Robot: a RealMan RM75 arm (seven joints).
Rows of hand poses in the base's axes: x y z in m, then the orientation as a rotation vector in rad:
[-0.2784, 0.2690, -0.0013, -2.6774, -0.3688, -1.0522]
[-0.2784, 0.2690, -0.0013, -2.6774, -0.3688, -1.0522]
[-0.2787, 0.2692, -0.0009, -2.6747, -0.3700, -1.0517]
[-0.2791, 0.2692, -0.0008, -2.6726, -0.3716, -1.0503]
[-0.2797, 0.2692, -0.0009, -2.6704, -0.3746, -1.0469]
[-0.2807, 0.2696, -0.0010, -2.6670, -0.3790, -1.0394]
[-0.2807, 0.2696, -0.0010, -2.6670, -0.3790, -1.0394]
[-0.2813, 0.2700, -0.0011, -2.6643, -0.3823, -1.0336]
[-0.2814, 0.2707, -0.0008, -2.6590, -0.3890, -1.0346]
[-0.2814, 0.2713, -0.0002, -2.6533, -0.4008, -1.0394]
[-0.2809, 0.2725, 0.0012, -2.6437, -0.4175, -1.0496]
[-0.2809, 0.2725, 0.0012, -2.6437, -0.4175, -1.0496]
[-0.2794, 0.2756, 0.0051, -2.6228, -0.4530, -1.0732]
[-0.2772, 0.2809, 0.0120, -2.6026, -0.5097, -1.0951]
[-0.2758, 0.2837, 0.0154, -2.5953, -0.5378, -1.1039]
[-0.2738, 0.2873, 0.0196, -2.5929, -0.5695, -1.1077]
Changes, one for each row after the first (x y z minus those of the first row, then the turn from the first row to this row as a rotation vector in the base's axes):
[0.0000, 0.0000, 0.0000, 0.0000, 0.0000, 0.0000]
[-0.0003, 0.0002, 0.0004, 0.0020, -0.0002, 0.0019]
[-0.0007, 0.0002, 0.0005, 0.0036, 0.0003, 0.0039]
[-0.0013, 0.0002, 0.0004, 0.0052, 0.0020, 0.0072]
[-0.0023, 0.0006, 0.0003, 0.0082, 0.0061, 0.0127]
[-0.0023, 0.0006, 0.0003, 0.0082, 0.0061, 0.0127]
[-0.0029, 0.0010, 0.0002, 0.0106, 0.0094, 0.0169]
[-0.0030, 0.0017, 0.0005, 0.0125, 0.0073, 0.0227]
[-0.0030, 0.0023, 0.0011, 0.0121, 0.0021, 0.0309]
[-0.0025, 0.0035, 0.0025, 0.0120, -0.0078, 0.0424]
[-0.0025, 0.0035, 0.0025, 0.0120, -0.0078, 0.0424]
[-0.0010, 0.0066, 0.0064, 0.0112, -0.0303, 0.0664]
[0.0012, 0.0119, 0.0133, 0.0012, -0.0539, 0.1025]
[0.0026, 0.0147, 0.0167, -0.0060, -0.0638, 0.1195]
[0.0046, 0.0183, 0.0209, -0.0179, -0.0700, 0.1375]

